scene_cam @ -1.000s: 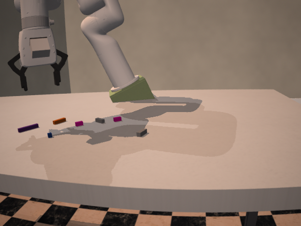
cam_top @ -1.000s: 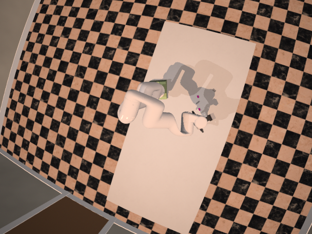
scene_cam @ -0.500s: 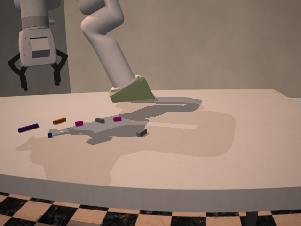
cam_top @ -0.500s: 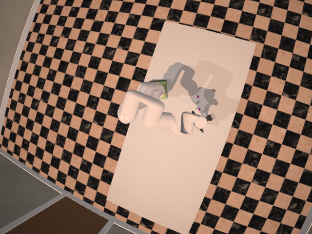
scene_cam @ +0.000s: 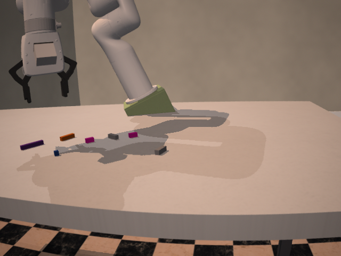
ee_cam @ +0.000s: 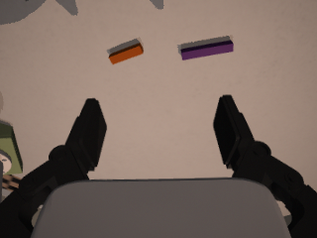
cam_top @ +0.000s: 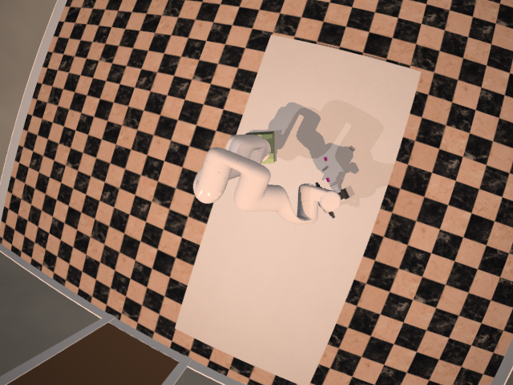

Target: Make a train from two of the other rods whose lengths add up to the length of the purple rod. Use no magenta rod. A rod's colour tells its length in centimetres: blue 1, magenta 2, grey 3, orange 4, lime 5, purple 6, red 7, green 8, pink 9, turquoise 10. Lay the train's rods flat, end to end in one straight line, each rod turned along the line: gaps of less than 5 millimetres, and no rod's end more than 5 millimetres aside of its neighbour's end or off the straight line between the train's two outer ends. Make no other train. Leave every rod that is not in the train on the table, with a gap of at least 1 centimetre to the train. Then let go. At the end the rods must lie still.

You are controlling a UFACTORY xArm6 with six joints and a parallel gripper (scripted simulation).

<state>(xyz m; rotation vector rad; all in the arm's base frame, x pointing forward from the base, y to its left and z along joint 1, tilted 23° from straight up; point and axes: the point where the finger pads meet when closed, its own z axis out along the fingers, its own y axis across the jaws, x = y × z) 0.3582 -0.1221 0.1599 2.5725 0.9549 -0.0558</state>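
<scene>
Right now my hand is 100 mm short of the small blue rod, 60 mm to the right of it and 110 mm above it. Round my hand: purple rod (40 mm ahead, 40 mm to the right, 110 mm below); orange rod (30 mm behind, 30 mm to the left, 110 mm below).
</scene>
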